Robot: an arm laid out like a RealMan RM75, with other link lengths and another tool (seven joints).
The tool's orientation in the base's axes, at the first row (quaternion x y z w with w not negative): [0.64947 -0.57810 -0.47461 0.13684]
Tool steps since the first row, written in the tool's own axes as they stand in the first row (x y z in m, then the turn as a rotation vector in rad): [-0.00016 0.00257 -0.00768 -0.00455 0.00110 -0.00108]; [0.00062 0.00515 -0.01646 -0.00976 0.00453 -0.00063]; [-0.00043 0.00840 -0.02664 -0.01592 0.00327 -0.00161]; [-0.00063 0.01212 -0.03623 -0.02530 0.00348 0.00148]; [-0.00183 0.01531 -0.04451 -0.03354 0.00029 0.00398]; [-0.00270 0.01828 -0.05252 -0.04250 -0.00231 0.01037]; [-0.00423 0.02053 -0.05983 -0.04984 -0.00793 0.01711]
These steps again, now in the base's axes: [0.00437 -0.00346 0.00587 0.00069 0.00328 0.00344]; [0.00948 -0.00817 0.01189 -0.00116 0.00703 0.00809]; [0.01547 -0.01198 0.01994 0.00111 0.01246 0.01050]; [0.02062 -0.01645 0.02764 -0.00030 0.02181 0.01336]; [0.02519 -0.01940 0.03475 0.00073 0.03093 0.01354]; [0.02966 -0.02248 0.04141 -0.00155 0.04196 0.01249]; [0.03410 -0.02451 0.04749 -0.00240 0.05258 0.00832]
